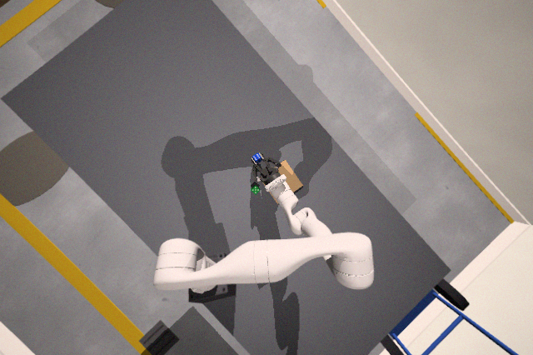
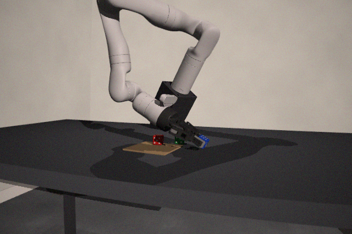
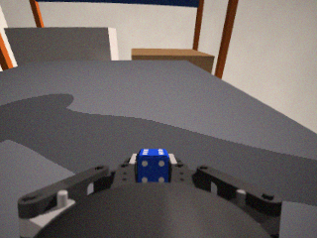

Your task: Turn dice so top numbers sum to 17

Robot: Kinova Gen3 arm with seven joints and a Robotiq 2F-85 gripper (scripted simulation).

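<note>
My gripper is now 9 cm to the left of the green die, 9 cm past it and 2 cm above it. Also, from my hand: red die 15 cm to the right, 3 cm behind, 1 cm below; then tan mat 14 cm to the right, 3 cm below, 1 cm ahead; then blue die right at my hand.
</note>
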